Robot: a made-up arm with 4 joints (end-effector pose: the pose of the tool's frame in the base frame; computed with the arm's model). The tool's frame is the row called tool. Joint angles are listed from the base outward.
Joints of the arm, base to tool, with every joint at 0 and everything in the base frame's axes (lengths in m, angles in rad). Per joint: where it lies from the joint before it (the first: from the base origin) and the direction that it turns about. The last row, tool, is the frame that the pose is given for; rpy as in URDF.
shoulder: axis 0 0 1 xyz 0.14 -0.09 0.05
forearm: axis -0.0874 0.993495 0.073 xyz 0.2 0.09 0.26
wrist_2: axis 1 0 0 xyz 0.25 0 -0.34
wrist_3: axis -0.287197 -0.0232 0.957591 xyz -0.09 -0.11 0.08
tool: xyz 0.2 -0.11 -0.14 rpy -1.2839 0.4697 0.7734
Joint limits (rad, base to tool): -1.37..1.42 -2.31..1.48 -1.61..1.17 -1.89..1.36
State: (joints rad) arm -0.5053 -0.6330 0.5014 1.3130
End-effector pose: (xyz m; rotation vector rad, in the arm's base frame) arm 0.8231 -0.3311 0.2122 -2.1802 -1.0409 0.9541
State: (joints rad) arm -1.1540 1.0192 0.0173 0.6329
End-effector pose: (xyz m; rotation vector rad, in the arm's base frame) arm 0.1309 -0.1953 -0.2265 -0.4117 0.4018 0.9874
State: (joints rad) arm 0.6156 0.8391 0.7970 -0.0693
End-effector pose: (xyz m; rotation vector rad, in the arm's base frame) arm 0.2118 -0.1194 -0.3137 -0.4415 0.3062 1.6045
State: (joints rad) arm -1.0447 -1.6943 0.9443 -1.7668
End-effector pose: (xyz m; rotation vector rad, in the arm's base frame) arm 0.5944 -0.7507 0.4563 -0.0213 -0.9943 -0.8236
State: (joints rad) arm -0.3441 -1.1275 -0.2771 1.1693
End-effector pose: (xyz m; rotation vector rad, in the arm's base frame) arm 0.8197 -0.2942 0.4718 -2.7695 -0.2948 0.7652
